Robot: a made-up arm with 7 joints. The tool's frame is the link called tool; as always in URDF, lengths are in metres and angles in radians. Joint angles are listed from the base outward.
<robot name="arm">
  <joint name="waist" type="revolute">
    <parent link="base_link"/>
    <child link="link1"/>
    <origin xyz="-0.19 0.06 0.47" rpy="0 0 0"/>
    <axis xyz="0 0 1"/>
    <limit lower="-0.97" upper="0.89"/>
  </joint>
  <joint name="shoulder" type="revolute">
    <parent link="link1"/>
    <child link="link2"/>
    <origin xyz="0.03 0.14 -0.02" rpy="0 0 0"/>
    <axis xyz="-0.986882 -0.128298 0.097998"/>
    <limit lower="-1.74" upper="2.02"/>
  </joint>
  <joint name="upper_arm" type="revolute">
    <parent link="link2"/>
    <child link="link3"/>
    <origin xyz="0.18 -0.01 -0.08" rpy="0 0 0"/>
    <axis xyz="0 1 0"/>
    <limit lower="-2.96" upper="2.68"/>
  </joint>
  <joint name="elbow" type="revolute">
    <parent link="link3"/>
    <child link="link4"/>
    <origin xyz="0.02 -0.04 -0.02" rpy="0 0 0"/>
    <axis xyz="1 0 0"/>
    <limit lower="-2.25" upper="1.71"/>
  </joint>
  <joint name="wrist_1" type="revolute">
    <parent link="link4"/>
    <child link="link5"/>
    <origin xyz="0.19 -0.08 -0.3" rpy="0 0 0"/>
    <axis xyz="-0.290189 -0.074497 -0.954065"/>
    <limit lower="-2" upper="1.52"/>
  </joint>
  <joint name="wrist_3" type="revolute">
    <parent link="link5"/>
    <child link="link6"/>
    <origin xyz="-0.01 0.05 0.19" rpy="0 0 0"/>
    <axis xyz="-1 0 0"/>
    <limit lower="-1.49" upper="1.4"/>
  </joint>
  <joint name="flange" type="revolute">
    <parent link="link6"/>
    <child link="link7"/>
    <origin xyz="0.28 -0.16 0.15" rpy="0 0 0"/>
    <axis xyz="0 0 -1"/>
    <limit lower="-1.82" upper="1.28"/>
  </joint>
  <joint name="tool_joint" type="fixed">
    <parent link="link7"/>
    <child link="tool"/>
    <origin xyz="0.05 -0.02 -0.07" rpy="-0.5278 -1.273 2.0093"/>
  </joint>
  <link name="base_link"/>
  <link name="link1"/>
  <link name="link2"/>
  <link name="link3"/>
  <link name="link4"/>
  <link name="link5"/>
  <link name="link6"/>
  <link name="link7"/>
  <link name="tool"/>
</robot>
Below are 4 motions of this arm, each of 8 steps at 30 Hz.
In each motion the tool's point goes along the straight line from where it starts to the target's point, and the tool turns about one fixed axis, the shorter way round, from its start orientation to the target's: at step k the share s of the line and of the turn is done. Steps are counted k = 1, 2, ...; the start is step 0. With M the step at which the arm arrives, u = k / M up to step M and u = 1 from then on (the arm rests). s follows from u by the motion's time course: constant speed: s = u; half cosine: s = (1 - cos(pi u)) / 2; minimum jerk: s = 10 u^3 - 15 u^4 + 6 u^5.
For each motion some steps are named. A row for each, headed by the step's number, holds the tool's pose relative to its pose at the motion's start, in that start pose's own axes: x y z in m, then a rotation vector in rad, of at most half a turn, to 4 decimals.
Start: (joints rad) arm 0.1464 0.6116 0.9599 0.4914 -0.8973 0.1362 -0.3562
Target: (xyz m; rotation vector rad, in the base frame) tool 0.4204 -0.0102 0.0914 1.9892 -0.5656 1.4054
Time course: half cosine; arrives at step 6
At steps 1, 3, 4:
1: 0.0050 0.0005 0.0021 -0.0002 0.0074 0.0065
3: 0.0375 0.0036 0.0154 -0.0016 0.0556 0.0482
4: 0.0563 0.0055 0.0232 -0.0024 0.0834 0.0723

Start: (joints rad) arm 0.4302 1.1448 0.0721 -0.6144 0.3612 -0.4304 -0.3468
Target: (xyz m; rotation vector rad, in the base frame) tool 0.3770 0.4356 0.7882 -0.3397 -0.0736 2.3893
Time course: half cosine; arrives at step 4
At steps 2, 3, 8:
2: 0.0135 0.0000 0.0077 -0.0262 0.0339 0.0110
3: 0.0230 -0.0001 0.0131 -0.0447 0.0578 0.0187
8: 0.0270 -0.0001 0.0154 -0.0524 0.0677 0.0219

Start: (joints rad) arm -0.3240 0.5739 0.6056 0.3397 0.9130 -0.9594 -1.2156
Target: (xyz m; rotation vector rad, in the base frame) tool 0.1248 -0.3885 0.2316 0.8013 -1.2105 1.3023
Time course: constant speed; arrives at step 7
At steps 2, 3, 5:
2: -0.0069 -0.0044 -0.0090 0.0185 0.0057 -0.0518
3: -0.0104 -0.0065 -0.0134 0.0277 0.0085 -0.0777
5: -0.0173 -0.0109 -0.0224 0.0462 0.0142 -0.1295

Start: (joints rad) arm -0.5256 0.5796 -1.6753 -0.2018 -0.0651 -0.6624 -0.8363
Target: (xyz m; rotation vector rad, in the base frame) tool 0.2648 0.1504 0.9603 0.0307 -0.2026 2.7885
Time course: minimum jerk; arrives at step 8
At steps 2, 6, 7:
2: -0.0150 -0.0014 -0.0047 0.0073 -0.0097 -0.0460
6: -0.1298 -0.0119 -0.0408 0.0636 -0.0836 -0.3980
7: -0.1425 -0.0131 -0.0448 0.0698 -0.0917 -0.4368

